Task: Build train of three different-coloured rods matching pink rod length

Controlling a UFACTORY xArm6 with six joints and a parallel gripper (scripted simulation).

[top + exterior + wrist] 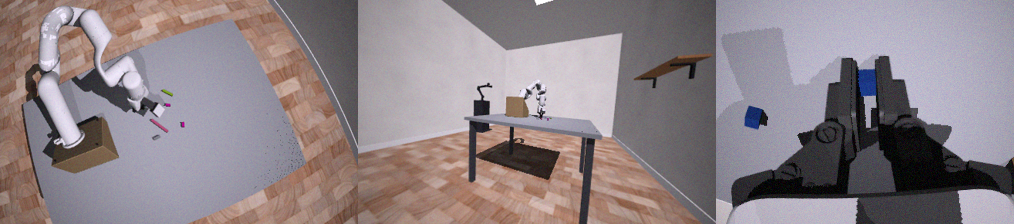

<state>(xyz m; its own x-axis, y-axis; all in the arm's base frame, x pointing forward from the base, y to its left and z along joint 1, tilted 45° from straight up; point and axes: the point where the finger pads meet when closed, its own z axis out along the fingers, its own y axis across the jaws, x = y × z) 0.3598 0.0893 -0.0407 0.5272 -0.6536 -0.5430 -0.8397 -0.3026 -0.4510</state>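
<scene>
Right now my hand is 1 cm past the grey rod, 16 cm to the left of it and 2 cm above it. Also, from my hand: lime rod 13 cm ahead, 2 cm below; then pink rod 3 cm ahead, 12 cm to the right, 2 cm below.
</scene>
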